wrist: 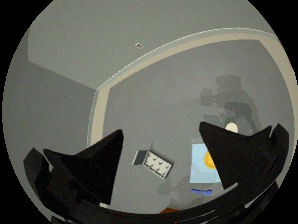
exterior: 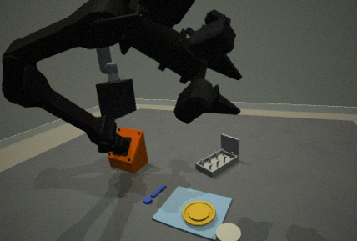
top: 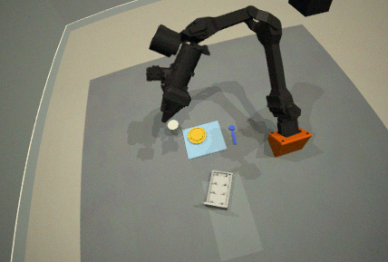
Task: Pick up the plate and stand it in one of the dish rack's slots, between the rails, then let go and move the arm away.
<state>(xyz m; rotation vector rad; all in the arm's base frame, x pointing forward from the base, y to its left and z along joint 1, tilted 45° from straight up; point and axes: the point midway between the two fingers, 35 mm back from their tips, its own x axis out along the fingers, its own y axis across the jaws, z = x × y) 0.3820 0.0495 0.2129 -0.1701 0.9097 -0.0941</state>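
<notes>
My gripper tip is 260 mm above the yellow plate, 80 mm past it and 40 mm to the left of it. The rest, counted from my gripper tip: white cup: 250 mm below, 100 mm to the right; grey dish rack: 250 mm below, 190 mm to the left, 90 mm behind; light blue mat: 270 mm below, 100 mm behind, 20 mm to the right.
</notes>
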